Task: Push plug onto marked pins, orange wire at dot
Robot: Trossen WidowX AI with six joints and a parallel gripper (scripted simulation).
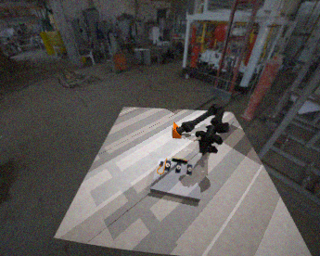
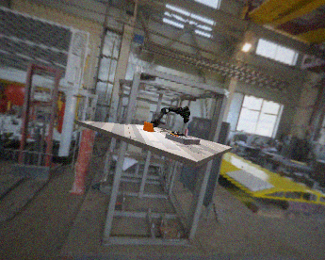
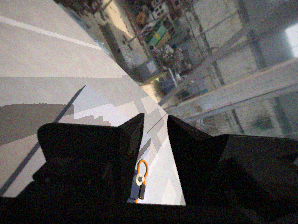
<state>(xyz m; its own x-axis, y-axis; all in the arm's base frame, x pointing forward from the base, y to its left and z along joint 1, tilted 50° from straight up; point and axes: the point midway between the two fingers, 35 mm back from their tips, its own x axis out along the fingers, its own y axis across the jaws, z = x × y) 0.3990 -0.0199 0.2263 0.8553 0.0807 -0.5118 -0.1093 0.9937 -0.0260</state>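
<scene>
Now: gripper tip 170 mm above the coloured band, 70 mm to the left of it and 70 mm past it. Also, from my gripper tip: grey printed holder 220 mm below, 120 mm to the right, 90 mm ahead.
</scene>
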